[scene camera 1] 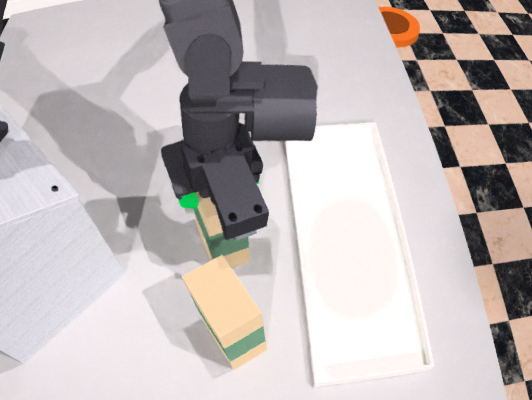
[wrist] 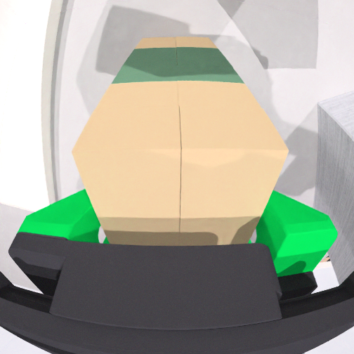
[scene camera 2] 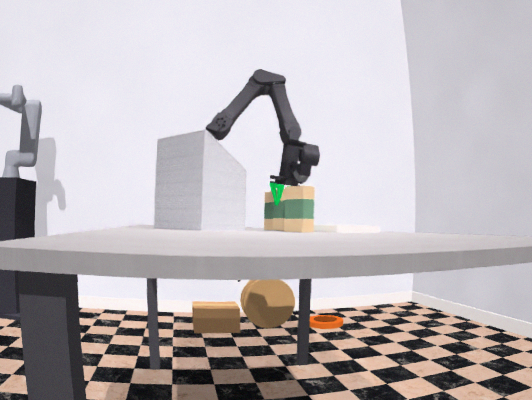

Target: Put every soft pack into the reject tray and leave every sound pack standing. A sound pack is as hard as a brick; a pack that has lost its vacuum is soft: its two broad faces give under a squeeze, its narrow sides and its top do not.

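Places are measured from the arm's base along level axes (x ahead, y left, z up), in centimetres.
Where they show: gripper, fingertip midpoint: (scene camera 2: pixel 282 206); arm's base, origin of the base link: (scene camera 2: pixel 201 154).
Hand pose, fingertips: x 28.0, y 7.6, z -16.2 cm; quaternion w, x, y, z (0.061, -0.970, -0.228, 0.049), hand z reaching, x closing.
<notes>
Each offset is from my fingertips to the top centre of the thing. Level surfaces: height alone.
A tan pack with a green band (scene camera 1: pixel 227 245) (scene camera 2: pixel 269 210) (wrist: pixel 145 120) stands upright on the table; in the wrist view a thin seam line runs down its middle. My gripper (scene camera 1: pixel 223 191) (scene camera 2: pixel 278 196) (wrist: pixel 176 174) is shut on it from above, with a green finger against each of two opposite sides. The lower parts of the fingers are partly hidden by the pack and the gripper housing. A second tan and green pack {dx +3.5, dy -15.4, dz +5.5 cm} (scene camera 1: pixel 225 300) (scene camera 2: pixel 300 209) stands upright nearer scene camera 1, clear of the fingers. The white reject tray {dx +18.5, dy -0.9, dz -6.3 cm} (scene camera 1: pixel 350 165) (scene camera 2: pixel 357 229) (wrist: pixel 20 100) holds no pack.
A large grey block with a sloping top (scene camera 1: pixel 55 270) (scene camera 2: pixel 180 185) (wrist: pixel 337 145) stands on the table {dz -8.5 cm} (scene camera 1: pixel 160 360) on the other side of the packs from the tray. The table's edge runs beyond the tray. An orange ring (scene camera 1: pixel 410 37) (scene camera 2: pixel 326 327) lies on the floor.
</notes>
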